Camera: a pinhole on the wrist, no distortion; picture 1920 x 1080 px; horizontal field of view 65.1 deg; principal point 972.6 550.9 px. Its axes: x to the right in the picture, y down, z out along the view. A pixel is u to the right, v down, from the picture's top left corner.
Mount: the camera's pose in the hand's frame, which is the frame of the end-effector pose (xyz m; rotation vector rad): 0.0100 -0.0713 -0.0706 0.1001 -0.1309 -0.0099
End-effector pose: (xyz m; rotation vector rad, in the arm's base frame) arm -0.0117 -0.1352 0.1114 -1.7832 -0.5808 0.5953
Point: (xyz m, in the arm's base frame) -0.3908 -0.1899 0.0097
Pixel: outside the picture
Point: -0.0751 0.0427 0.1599
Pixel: 1536.4 514.2
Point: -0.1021 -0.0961 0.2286
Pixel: 464.4 44.6
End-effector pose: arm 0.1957 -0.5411 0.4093 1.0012 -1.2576 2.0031
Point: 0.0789 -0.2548 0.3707
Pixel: behind the camera
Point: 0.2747 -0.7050 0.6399
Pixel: 1817.9 518.5
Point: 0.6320 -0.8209 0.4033
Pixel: 321.1 229.0
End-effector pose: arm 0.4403 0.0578 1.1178 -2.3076 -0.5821 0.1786
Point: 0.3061 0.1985 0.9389
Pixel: 834.5 974.8
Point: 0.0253 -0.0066 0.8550
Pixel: outside the picture
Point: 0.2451 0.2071 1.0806
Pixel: 510.9 320.3
